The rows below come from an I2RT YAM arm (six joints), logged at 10 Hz.
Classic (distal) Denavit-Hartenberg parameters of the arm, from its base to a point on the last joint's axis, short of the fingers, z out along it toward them. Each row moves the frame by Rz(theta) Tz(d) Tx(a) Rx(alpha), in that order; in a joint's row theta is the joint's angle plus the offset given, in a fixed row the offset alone. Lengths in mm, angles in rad.
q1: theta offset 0; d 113.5; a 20; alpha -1.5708
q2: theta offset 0; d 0; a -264; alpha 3.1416
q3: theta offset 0.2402; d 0; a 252.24; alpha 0
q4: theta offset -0.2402; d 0; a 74; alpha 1.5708
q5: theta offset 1.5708; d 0; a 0; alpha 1.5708
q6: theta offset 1.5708; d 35.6; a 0; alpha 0
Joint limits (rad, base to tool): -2.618..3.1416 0..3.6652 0..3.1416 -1.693..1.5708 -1.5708..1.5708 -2.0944..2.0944
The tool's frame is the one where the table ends.
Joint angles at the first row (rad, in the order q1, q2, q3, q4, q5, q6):
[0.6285 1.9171 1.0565 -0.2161 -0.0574 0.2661]
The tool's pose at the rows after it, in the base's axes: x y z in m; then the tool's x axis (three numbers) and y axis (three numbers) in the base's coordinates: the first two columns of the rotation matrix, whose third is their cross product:
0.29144, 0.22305, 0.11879, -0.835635, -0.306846, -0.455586, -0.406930, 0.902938, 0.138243
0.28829, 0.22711, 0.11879, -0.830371, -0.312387, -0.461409, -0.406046, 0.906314, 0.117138
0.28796, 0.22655, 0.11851, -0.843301, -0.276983, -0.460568, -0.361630, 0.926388, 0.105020
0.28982, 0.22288, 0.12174, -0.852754, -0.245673, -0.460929, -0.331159, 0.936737, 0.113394
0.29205, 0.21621, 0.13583, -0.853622, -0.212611, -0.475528, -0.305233, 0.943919, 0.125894
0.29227, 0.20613, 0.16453, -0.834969, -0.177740, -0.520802, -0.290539, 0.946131, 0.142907
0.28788, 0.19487, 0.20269, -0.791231, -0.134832, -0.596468, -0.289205, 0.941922, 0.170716
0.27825, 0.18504, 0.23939, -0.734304, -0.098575, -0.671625, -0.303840, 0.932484, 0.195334
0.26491, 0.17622, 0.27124, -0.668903, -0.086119, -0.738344, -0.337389, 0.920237, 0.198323
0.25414, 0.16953, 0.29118, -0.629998, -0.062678, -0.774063, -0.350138, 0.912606, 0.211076
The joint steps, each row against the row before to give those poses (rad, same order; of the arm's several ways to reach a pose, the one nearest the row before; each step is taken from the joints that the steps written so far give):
[0.0233 0.0000 0.0000 0.0019 0.0420 0.0000]
[0.0167 0.0000 0.0000 0.0000 0.0286 0.0068]
[0.0027 0.0000 0.0000 -0.0061 0.0343 0.0401]
[-0.0107 -0.0103 0.0004 -0.0084 0.0034 0.0229]
[-0.0183 -0.0420 0.0038 -0.0259 -0.0003 0.0126]
[-0.0229 -0.0873 0.0031 -0.0340 0.0003 -0.0012]
[-0.0191 -0.1183 -0.0001 -0.0190 -0.0004 -0.0046]
[-0.0080 -0.1167 0.0000 -0.0111 0.0000 -0.0080]
[0.0008 -0.1068 0.0000 -0.0111 0.0031 -0.0270]
[0.0015 -0.0713 0.0000 -0.0103 0.0000 -0.0016]

